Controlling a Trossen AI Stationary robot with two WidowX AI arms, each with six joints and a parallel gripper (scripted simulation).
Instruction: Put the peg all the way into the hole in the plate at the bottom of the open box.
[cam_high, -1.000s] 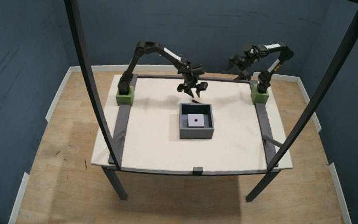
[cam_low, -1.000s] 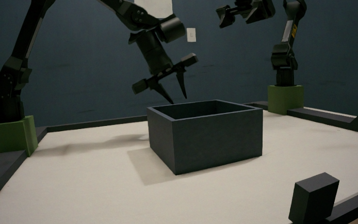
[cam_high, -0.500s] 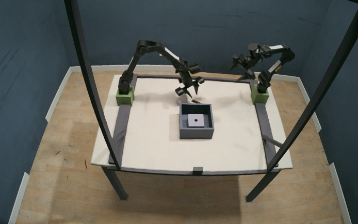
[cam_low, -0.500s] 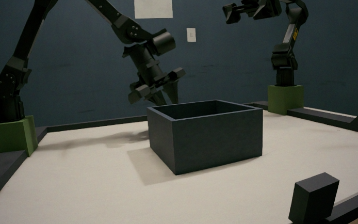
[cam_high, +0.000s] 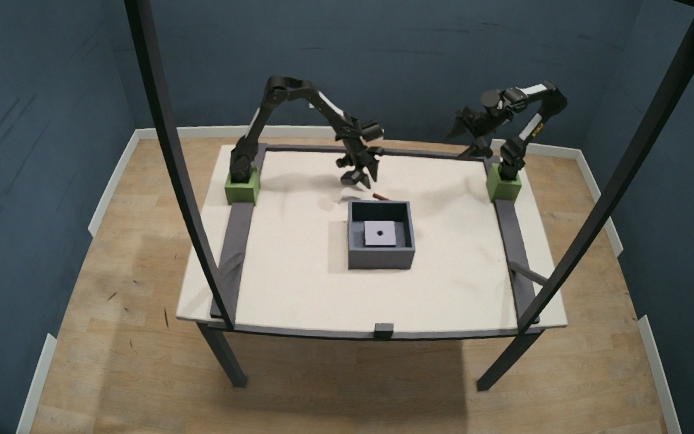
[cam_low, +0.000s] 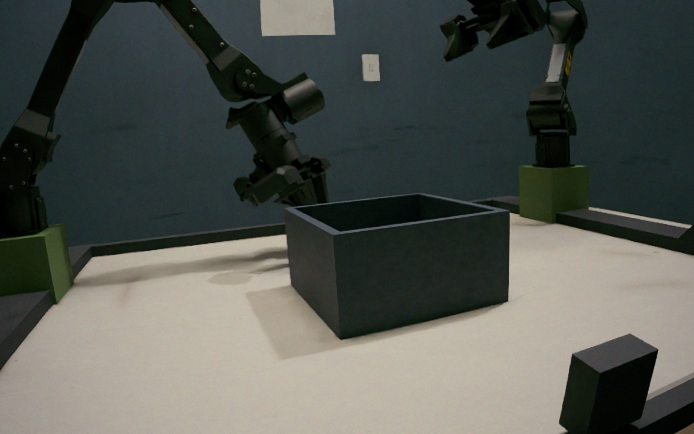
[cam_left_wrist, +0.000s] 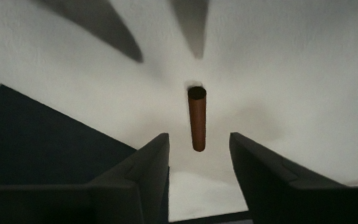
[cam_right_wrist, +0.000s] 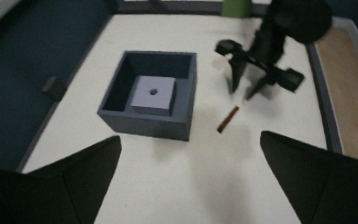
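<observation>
Right now my left hand is 70 mm above the brown peg, 50 mm to the left of it and 30 mm past it. The rest, counted from my left hand: grey plate: 210 mm behind, 30 mm below, 20 mm to the right; box: 210 mm behind, 50 mm below, 20 mm to the right.
</observation>
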